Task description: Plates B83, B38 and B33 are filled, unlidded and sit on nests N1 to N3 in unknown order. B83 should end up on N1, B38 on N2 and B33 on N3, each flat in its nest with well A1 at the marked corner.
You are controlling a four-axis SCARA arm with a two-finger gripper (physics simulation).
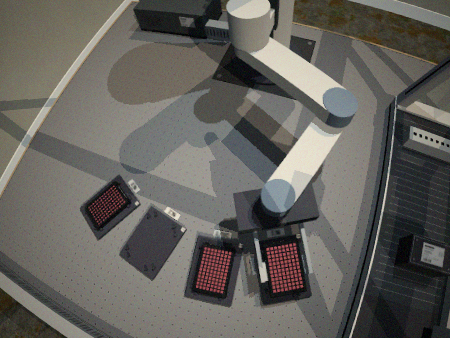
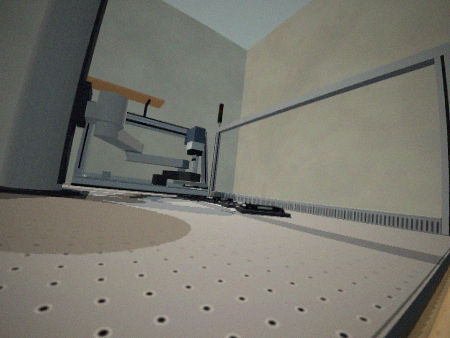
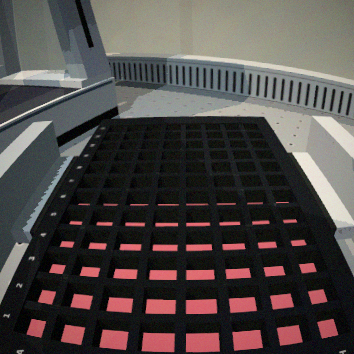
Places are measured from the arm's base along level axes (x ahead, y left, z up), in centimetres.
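Pixels of known places: gripper, fingertip midpoint: (image 1: pixel 287 278) (image 2: pixel 198 184) (image 3: pixel 181 138); arm's base at its link origin: (image 2: pixel 30 193).
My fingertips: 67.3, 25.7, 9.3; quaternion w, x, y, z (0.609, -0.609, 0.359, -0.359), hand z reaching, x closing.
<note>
For each thing: its top centre in the pictures, then the offset to it from my fingertips, as dx, dy, dz. "*": a spot on its surface instead.
- black plate with pink-filled wells, top centre: (image 3: pixel 182 187) (image 1: pixel 284 267) -2.2, -1.2, -0.5
- nest N1 at a spot on its surface: (image 1: pixel 260 298) * +6.7, -3.7, -7.9
- second filled plate at its top centre: (image 1: pixel 213 270) +3.9, -17.1, -5.4
- nest labelled OUT at a spot on its surface: (image 1: pixel 192 295) * +12.1, -19.8, -6.8
- nest N3 at a spot on its surface: (image 1: pixel 101 233) * +7.3, -50.7, -6.8
- Nest N2 at its top centre: (image 1: pixel 150 241) +3.4, -35.5, -5.8
- dark controller box at a spot on its surface: (image 1: pixel 170 17) * -70.8, -64.1, +0.9
- enclosure edge at a spot on its surface: (image 1: pixel 372 200) * -27.4, +17.9, -7.9
- dark labelled box at a spot on its surface: (image 1: pixel 430 254) * -14.2, +31.1, +4.1
- slotted rail at a spot on its surface: (image 3: pixel 215 77) * +33.1, +12.4, -5.9
My gripper (image 1: pixel 283 264) (image 3: pixel 181 138) is shut on a black plate with pink-filled wells (image 1: pixel 284 275) (image 3: pixel 182 247), one finger on each long side. The plate is level and low at nest N1 (image 1: pixel 260 298); whether it is fully seated cannot be told. Its A1 end is toward the arm, at the nest's white-marked corner. A second filled plate (image 1: pixel 213 270) lies on the nest labelled OUT (image 1: pixel 192 295). A third (image 1: pixel 107 205) lies on nest N3 (image 1: pixel 101 233). Nest N2 (image 1: pixel 152 242) is bare. The plates' names cannot be read.
The arm's forearm (image 1: pixel 305 162) reaches over the table behind N1. A dark controller box (image 1: pixel 170 17) stands at the back. An enclosure edge (image 1: pixel 372 200) runs along the right, with a dark labelled box (image 1: pixel 430 254) beyond it. A slotted rail (image 3: pixel 215 77) follows the far table edge.
</note>
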